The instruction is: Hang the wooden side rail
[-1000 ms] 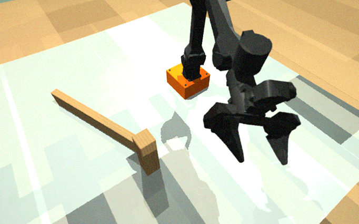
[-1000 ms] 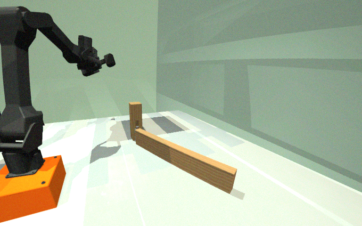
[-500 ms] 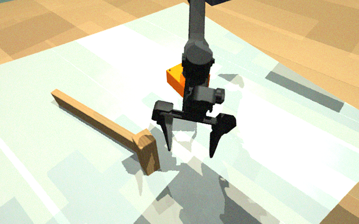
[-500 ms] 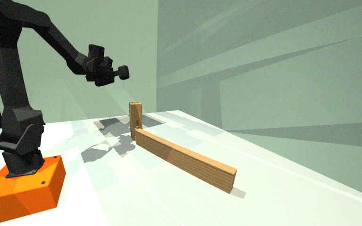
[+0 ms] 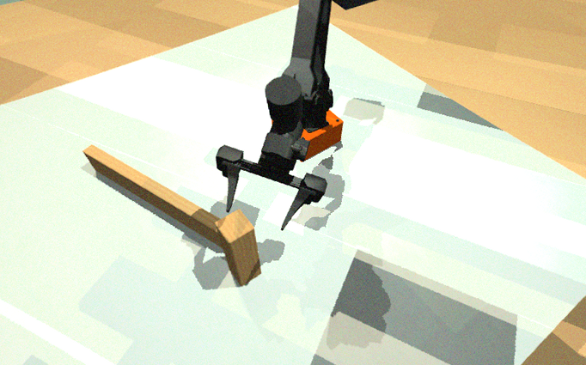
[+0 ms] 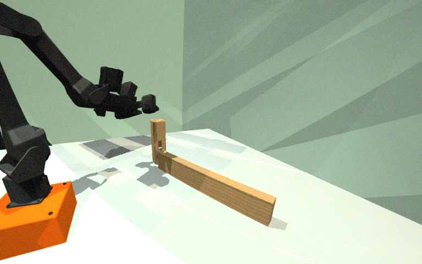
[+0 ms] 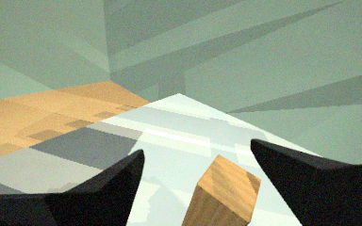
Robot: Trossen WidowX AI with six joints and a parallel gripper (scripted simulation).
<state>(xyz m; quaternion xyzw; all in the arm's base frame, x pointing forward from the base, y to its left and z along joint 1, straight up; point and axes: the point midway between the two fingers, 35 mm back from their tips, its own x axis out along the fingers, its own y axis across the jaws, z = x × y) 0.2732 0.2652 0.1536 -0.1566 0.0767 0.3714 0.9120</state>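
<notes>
Right now my gripper tip is 30 mm short of the headboard post, 30 mm to the left of it and 130 mm above it.
</notes>
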